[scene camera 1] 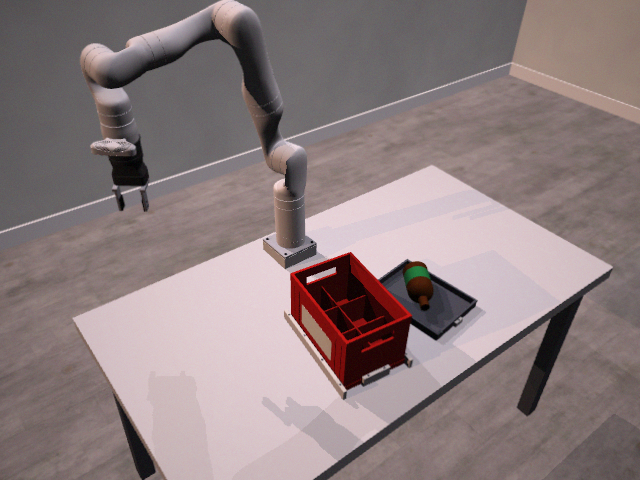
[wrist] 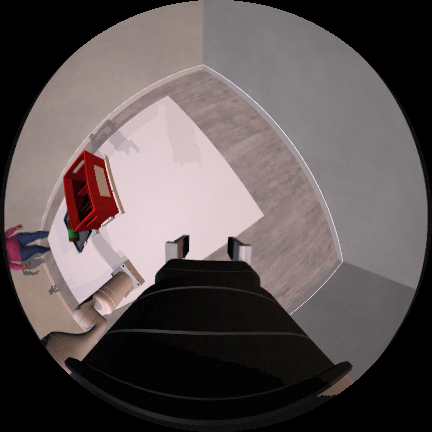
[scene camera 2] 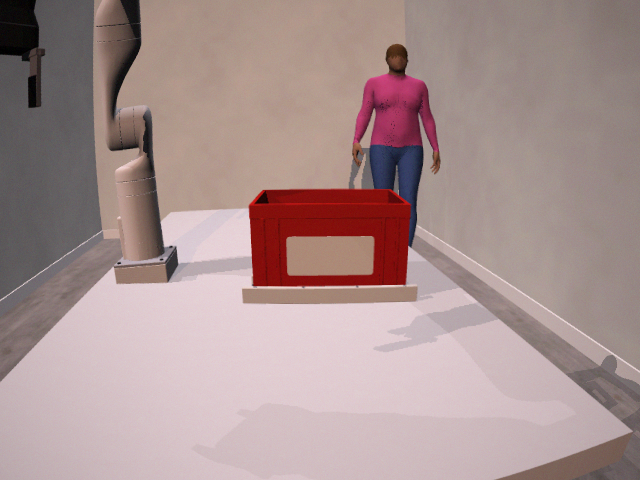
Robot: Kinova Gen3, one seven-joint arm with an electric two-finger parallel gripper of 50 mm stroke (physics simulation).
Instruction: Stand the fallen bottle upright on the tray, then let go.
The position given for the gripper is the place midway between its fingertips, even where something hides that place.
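The robot's scene includes a brown bottle (scene camera 1: 417, 279). The gripper (scene camera 1: 134, 208) is visible as well, and it also appears in the wrist view (wrist: 207, 243).
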